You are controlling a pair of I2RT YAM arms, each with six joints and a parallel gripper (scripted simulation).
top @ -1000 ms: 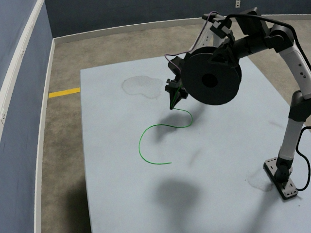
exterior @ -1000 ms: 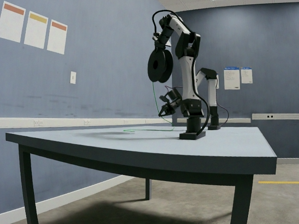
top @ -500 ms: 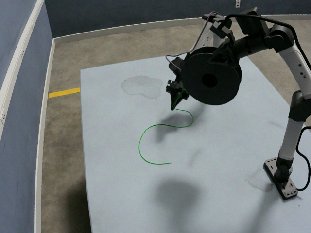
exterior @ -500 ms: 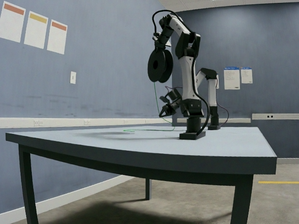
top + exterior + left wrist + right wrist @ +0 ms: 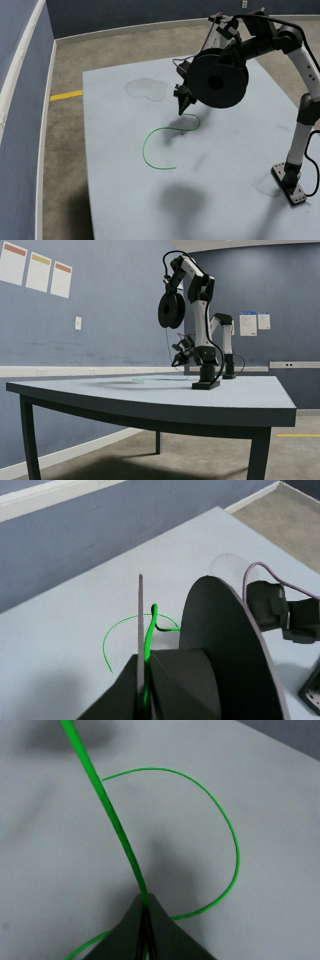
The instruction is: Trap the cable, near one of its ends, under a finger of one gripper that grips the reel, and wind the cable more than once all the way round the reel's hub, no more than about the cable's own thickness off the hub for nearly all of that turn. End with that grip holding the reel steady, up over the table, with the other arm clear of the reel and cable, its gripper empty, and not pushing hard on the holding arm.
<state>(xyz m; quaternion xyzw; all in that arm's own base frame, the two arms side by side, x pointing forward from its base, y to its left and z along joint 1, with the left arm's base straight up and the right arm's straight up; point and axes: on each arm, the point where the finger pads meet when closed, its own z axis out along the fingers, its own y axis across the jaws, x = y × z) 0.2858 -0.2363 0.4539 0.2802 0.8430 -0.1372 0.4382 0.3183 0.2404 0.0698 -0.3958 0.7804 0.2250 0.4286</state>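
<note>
The black reel lies 300 mm above my right hand, 190 mm to the left of it and 60 mm behind it.
My left hand is 8 cm above the black reel, 2 cm to the left of it and 2 cm past it.
</note>
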